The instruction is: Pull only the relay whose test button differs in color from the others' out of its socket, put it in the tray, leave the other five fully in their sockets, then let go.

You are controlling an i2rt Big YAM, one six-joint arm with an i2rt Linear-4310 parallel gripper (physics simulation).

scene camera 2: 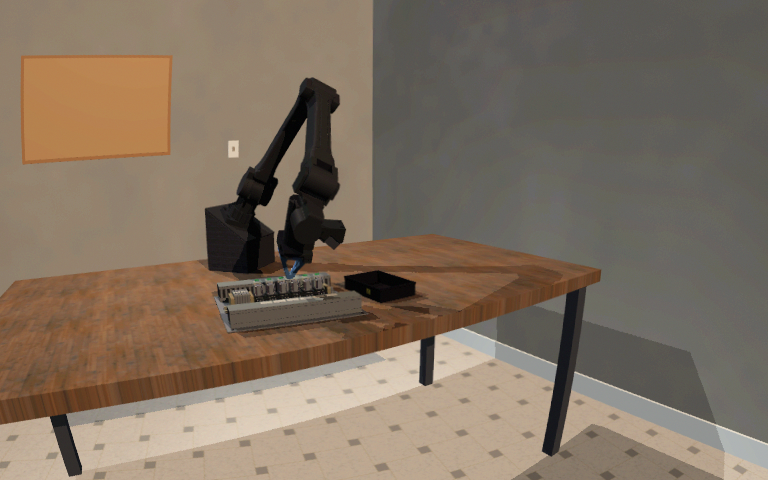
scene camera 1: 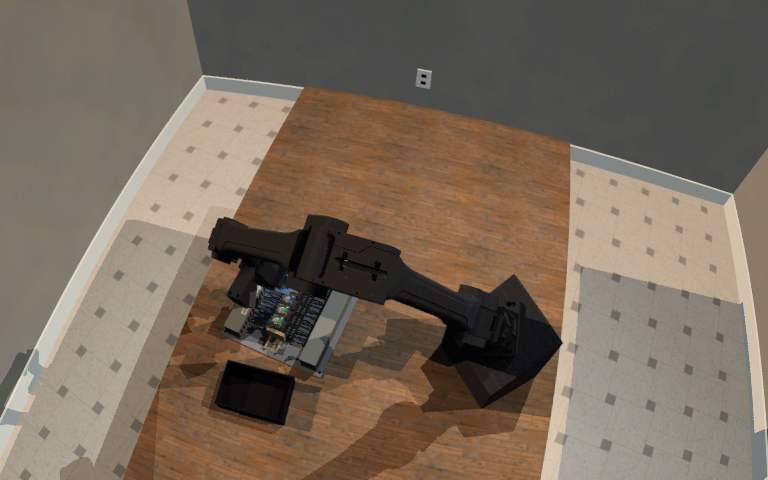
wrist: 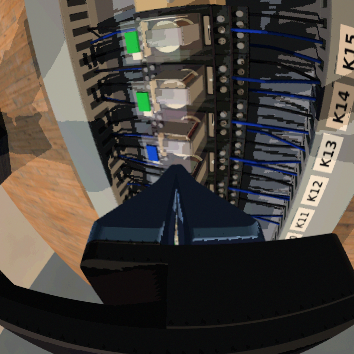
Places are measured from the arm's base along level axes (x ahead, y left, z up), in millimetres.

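Pixels of known places: gripper, fingertip midpoint: [scene camera 2: 289, 278] [scene camera 1: 288, 292] [wrist: 175, 173]; arm's base at its link origin: [scene camera 2: 237, 220] [scene camera 1: 500, 328].
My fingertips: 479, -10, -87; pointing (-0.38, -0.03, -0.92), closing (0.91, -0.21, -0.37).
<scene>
Ahead of a thing's pixels: the offset from my fingertips to its top centre, as dx, dy, dz. "spot": to the spot under its first point.
In the wrist view the relay with the blue test button @[-3, +13, +1] [wrist: 183, 142] sits in the row, between my fingertips and a relay with a green button @[+0, +44, +1] [wrist: 176, 92]. Another green-button relay @[+4, +74, +1] [wrist: 171, 40] stands farther up the row. The rest of the row is partly hidden behind my fingers. My gripper [wrist: 175, 173] [scene camera 2: 289, 275] is shut and empty; its tips are over the row, just beyond the blue-button relay. The black tray @[spot: +15, +243, -66] [scene camera 1: 254, 392] [scene camera 2: 380, 285] stands beside the relay panel [scene camera 1: 291, 358] [scene camera 2: 226, 322].
Grey wire ducts @[-106, -2, -26] [wrist: 60, 107] [scene camera 1: 328, 331] run along both sides of the relays. Labels such as K13 @[spot: +88, +2, -26] [wrist: 328, 154] stand on the right duct. A beige end block @[spot: +11, +88, -29] [wrist: 180, 4] and blue and black wires lie close around the row. The arm's base [scene camera 1: 526, 345] [scene camera 2: 235, 240] stands on the wooden table.
</scene>
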